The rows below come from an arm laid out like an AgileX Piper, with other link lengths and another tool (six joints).
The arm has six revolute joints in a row. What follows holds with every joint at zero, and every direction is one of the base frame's.
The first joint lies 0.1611 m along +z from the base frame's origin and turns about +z.
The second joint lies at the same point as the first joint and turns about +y.
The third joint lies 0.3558 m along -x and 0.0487 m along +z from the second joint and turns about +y.
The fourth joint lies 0.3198 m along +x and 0.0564 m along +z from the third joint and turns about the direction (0.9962, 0, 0.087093).
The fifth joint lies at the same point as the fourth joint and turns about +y.
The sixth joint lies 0.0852 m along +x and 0.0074 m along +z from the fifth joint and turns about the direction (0.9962, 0, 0.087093).
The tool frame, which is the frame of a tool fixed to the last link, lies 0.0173 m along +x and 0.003 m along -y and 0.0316 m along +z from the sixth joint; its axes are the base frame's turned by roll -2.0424, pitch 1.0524 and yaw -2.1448 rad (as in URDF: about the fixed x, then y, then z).
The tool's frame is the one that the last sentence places.
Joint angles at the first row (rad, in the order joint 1, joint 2, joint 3, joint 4, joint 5, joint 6):
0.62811, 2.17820, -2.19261, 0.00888, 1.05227, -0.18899
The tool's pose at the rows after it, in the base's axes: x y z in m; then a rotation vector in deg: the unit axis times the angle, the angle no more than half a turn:
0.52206 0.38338 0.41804 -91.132 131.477 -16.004
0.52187 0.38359 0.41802 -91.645 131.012 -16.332
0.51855 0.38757 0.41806 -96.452 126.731 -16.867
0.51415 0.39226 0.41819 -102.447 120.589 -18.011
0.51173 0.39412 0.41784 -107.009 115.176 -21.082
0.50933 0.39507 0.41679 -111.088 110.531 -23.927
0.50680 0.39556 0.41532 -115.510 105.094 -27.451
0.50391 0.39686 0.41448 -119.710 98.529 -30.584
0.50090 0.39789 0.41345 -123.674 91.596 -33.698
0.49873 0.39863 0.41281 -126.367 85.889 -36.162
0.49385 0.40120 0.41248 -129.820 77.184 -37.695
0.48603 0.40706 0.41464 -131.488 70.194 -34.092
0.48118 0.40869 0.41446 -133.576 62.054 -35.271
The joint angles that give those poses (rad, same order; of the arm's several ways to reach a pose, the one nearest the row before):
0.62811, 2.17823, -2.19267, 0.00887, 1.05232, -0.19146
0.62810, 2.17818, -2.19257, 0.00889, 1.05225, -0.20090
0.62810, 2.17820, -2.19260, 0.04110, 1.05227, -0.29146
0.62811, 2.17821, -2.19263, 0.07804, 1.05230, -0.41218
0.62810, 2.17819, -2.19259, 0.08029, 1.05226, -0.50907
0.62810, 2.17820, -2.19260, 0.07838, 1.05908, -0.59218
0.62810, 2.17820, -2.19260, 0.07059, 1.06718, -0.68505
0.62810, 2.17821, -2.19264, 0.07239, 1.06721, -0.79035
0.62810, 2.17820, -2.19262, 0.07423, 1.06720, -0.89802
0.62810, 2.17820, -2.19261, 0.07570, 1.06359, -0.98336
0.62810, 2.17818, -2.19256, 0.10684, 1.05920, -1.11531
0.62811, 2.17819, -2.19260, 0.20034, 1.05923, -1.23029
0.62811, 2.17817, -2.19257, 0.23204, 1.05922, -1.35191

